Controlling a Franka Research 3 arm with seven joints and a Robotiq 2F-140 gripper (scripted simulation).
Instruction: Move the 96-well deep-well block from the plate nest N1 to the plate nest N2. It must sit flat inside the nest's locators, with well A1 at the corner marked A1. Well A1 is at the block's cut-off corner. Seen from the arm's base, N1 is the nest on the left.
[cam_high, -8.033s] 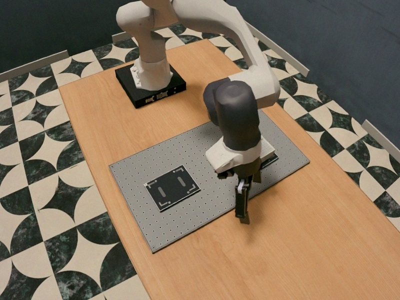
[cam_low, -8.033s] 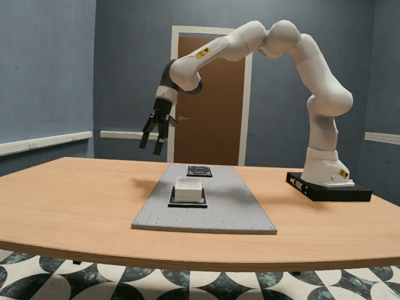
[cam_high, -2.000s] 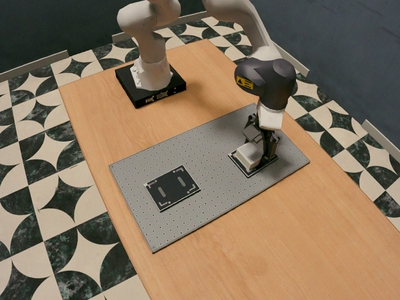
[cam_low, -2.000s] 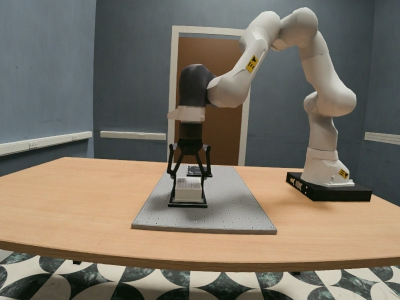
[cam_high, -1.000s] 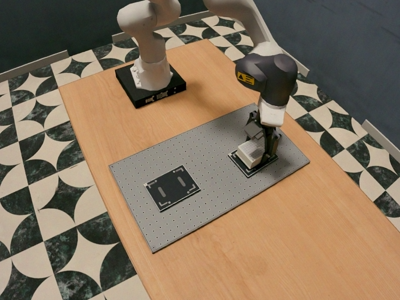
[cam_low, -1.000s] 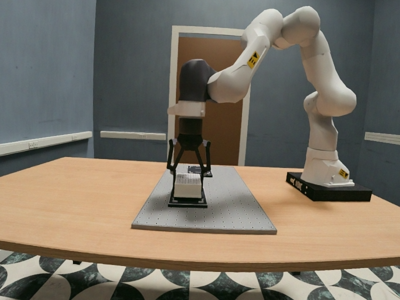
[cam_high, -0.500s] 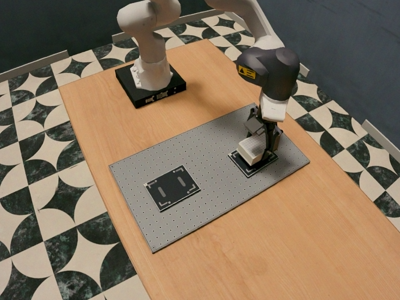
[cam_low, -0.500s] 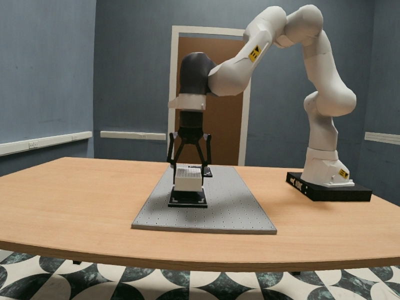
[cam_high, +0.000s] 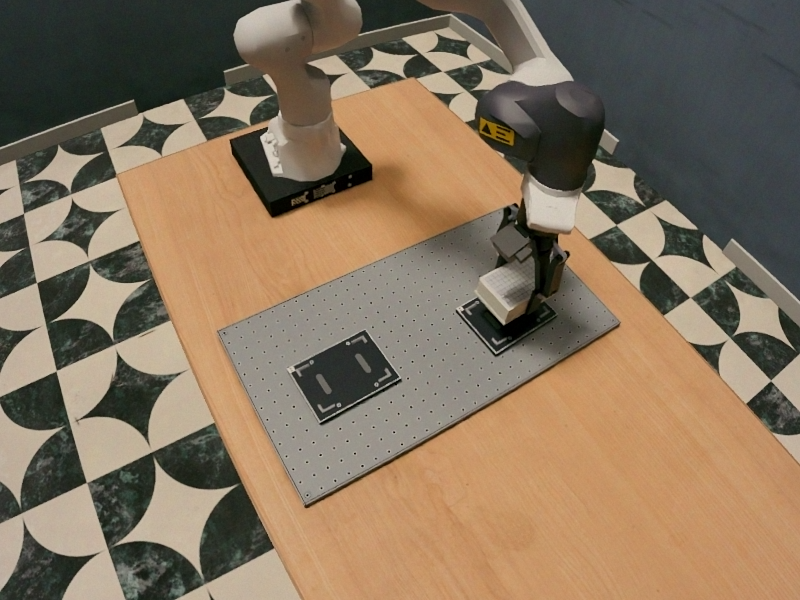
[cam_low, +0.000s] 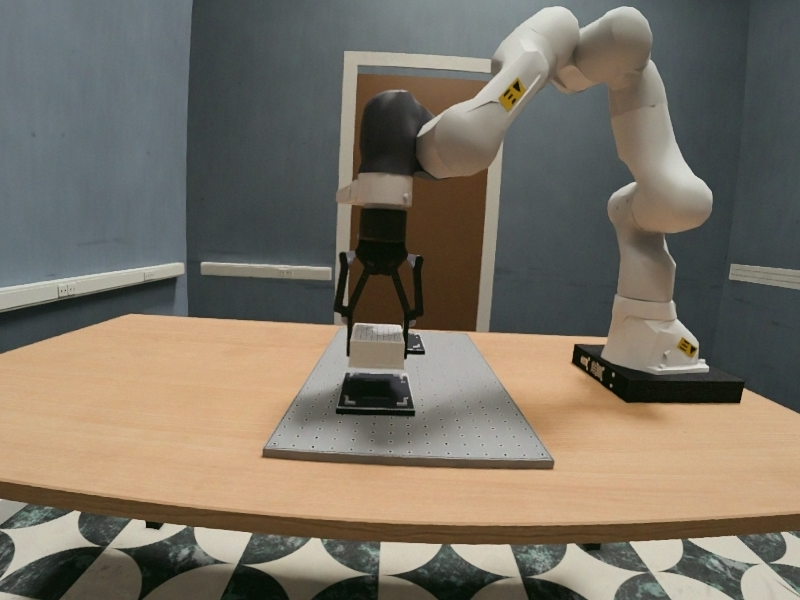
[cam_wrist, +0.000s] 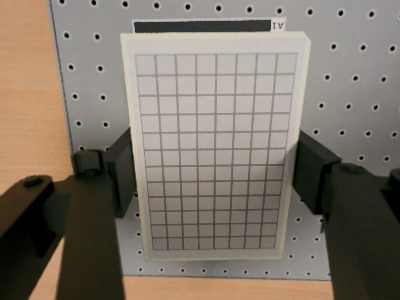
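My gripper is now 34 cm to the left of the black plate nest N2, 9 cm above it and 4 cm past it. From my hand the other things lie so: white 96-well deep-well block 1 cm below.
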